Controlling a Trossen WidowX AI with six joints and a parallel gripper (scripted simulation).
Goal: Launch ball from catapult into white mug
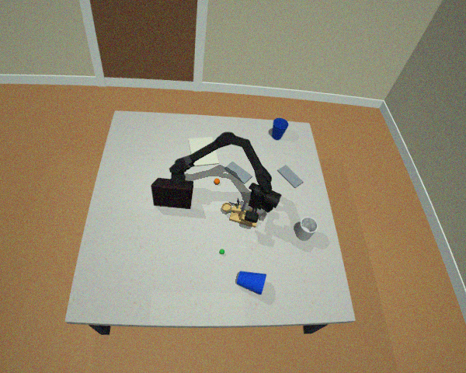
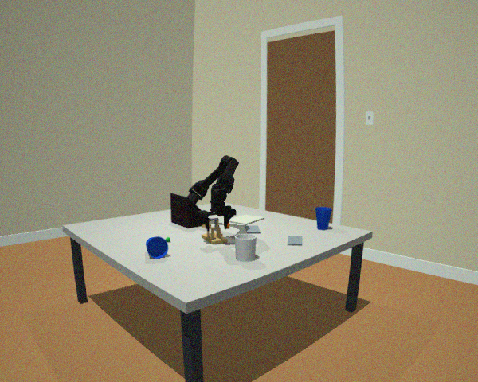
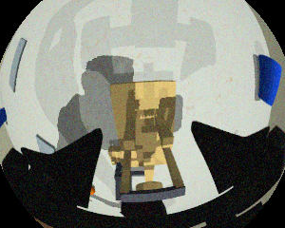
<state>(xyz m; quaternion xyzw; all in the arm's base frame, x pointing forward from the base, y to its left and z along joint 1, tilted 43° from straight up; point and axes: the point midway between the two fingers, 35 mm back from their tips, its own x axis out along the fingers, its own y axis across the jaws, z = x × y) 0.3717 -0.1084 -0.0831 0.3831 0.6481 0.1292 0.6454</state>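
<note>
Now: gripper tip 160 mm past the orange ball, 230 mm to the right of it and 40 mm above it. Round my gripper tip: green ball (160 mm behind, 180 mm to the right, 50 mm below); white mug (270 mm ahead, 100 mm to the right, 30 mm below); wooden catapult (60 mm behind, 40 mm to the left, 10 mm below).
</note>
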